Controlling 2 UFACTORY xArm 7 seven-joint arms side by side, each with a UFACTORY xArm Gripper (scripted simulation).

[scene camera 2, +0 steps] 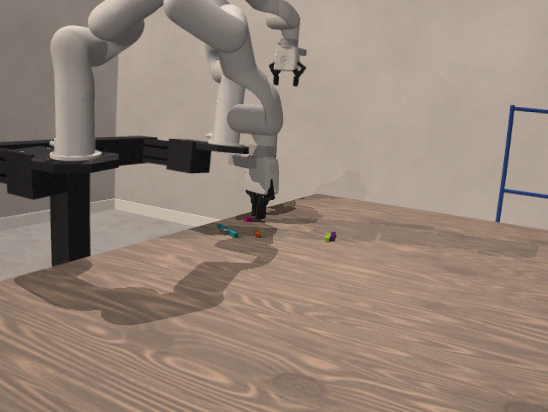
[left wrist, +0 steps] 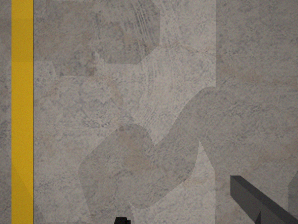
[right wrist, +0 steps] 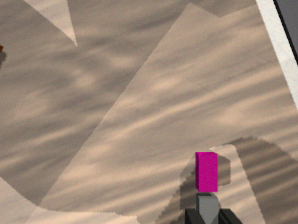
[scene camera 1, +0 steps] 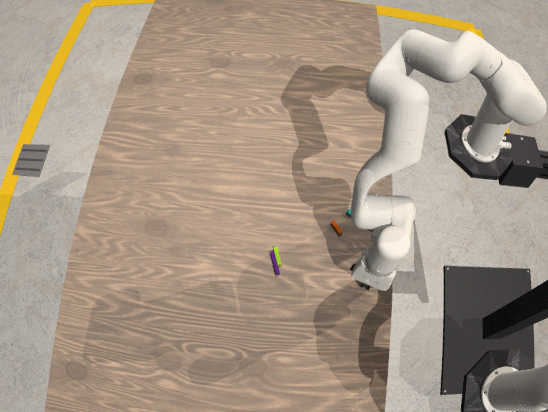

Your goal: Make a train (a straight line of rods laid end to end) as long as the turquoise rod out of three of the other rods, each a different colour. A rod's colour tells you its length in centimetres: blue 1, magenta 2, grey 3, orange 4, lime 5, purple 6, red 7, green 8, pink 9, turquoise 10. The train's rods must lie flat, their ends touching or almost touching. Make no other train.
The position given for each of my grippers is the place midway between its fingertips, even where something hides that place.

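My left gripper (scene camera 2: 285, 85) is visible to me, and so is my right gripper (scene camera 2: 258, 218). Scene camera 1 also shows my right gripper (scene camera 1: 366, 283). I see a magenta rod (right wrist: 206, 162) as well, though the magenta rod is out of frame in the left wrist view.
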